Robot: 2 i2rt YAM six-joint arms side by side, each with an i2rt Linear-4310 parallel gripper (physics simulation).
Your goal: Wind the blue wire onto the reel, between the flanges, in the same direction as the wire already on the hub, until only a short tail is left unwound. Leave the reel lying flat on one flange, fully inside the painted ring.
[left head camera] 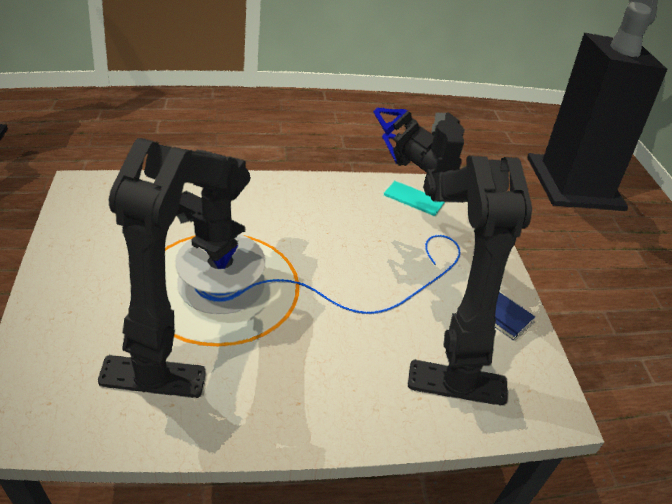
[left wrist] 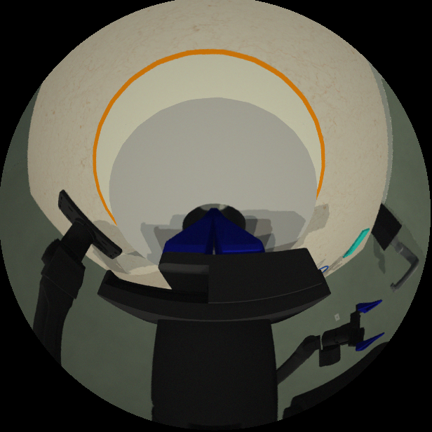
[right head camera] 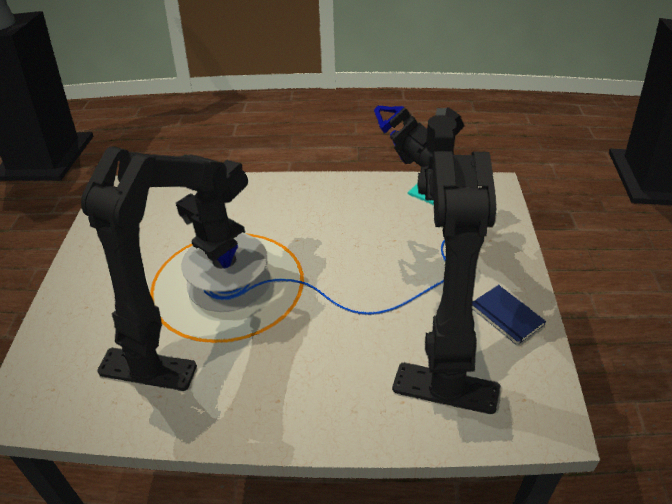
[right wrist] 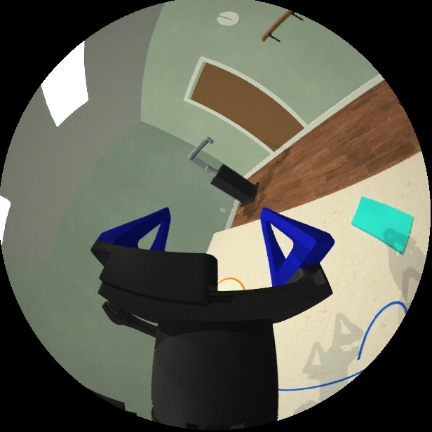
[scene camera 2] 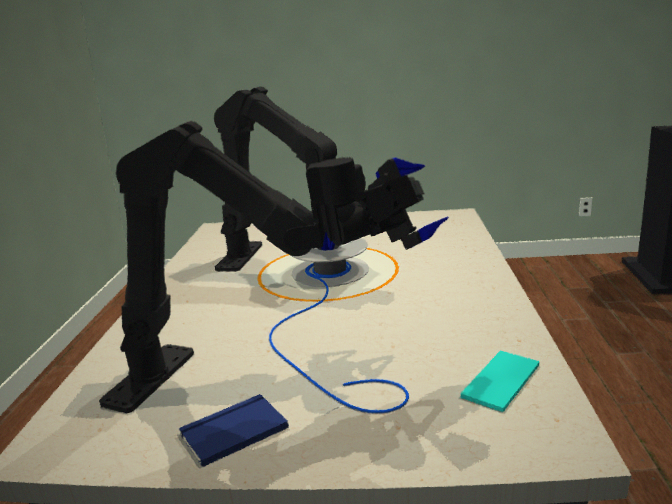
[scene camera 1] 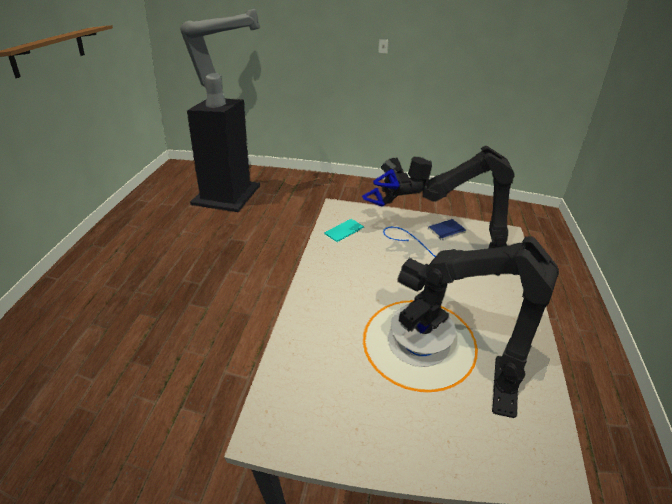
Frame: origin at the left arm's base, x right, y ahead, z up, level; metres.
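Where they show: left gripper, fingertip midpoint: (left head camera: 221, 269) (right head camera: 226, 268) (scene camera 1: 422, 332); right gripper, fingertip midpoint: (left head camera: 379, 122) (right head camera: 384, 120) (scene camera 2: 434, 192) (scene camera 1: 368, 190); left arm's base at its link origin: (left head camera: 152, 377) (right head camera: 146, 370) (scene camera 2: 239, 257) (scene camera 1: 505, 386); right arm's base at its link origin: (left head camera: 457, 384) (right head camera: 446, 389) (scene camera 2: 150, 378).
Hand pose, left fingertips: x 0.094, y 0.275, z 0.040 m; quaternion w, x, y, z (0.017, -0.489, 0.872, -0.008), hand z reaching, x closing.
Observation:
Things, the pixels of their top centre, and the offset from my left fingertips. "*": a spot on its surface instead.
- pale grey reel at its top centre: (left head camera: 220, 260) (right head camera: 224, 260) (scene camera 2: 328, 246) (scene camera 1: 423, 326) dx -0.001, dy +0.001, dz +0.025 m
- blue wire at a spot on its surface: (scene camera 2: 270, 336) (right head camera: 374, 312) (left head camera: 375, 311) * dx +0.337, dy -0.049, dz -0.037 m
- turquoise block at its top centre: (scene camera 2: 501, 376) (left head camera: 414, 196) (scene camera 1: 344, 229) dx +0.454, dy +0.382, dz -0.032 m
- dark blue notebook at its top centre: (scene camera 2: 232, 424) (right head camera: 508, 311) (left head camera: 500, 308) (scene camera 1: 447, 228) dx +0.619, dy -0.019, dz -0.028 m
The pale grey reel (left head camera: 195, 273) (right head camera: 201, 273) (left wrist: 215, 150) lies flat on one flange inside the orange ring (left head camera: 297, 287) (right head camera: 302, 279) (scene camera 1: 364, 341) (scene camera 2: 397, 268). The blue wire (left head camera: 369, 312) (right head camera: 369, 313) (scene camera 2: 270, 336) circles loosely around the dark hub between the flanges, leaves the reel and crosses the ring. Its long loose part curves over the table and ends in an open loop. My left gripper (left head camera: 223, 264) (right head camera: 226, 264) (left wrist: 213, 213) is shut, its fingertips together in the reel's centre hole. My right gripper (scene camera 1: 369, 189) (scene camera 2: 435, 192) (right wrist: 215, 212) is open and empty, high above the table.
A turquoise block (left head camera: 413, 198) (scene camera 2: 500, 380) lies near the far table edge. A dark blue notebook (right head camera: 509, 313) (scene camera 2: 233, 428) lies beside the right arm's base. The right arm hides part of the wire in the right head camera. A black pedestal (scene camera 1: 219, 151) with a grey arm stands on the floor.

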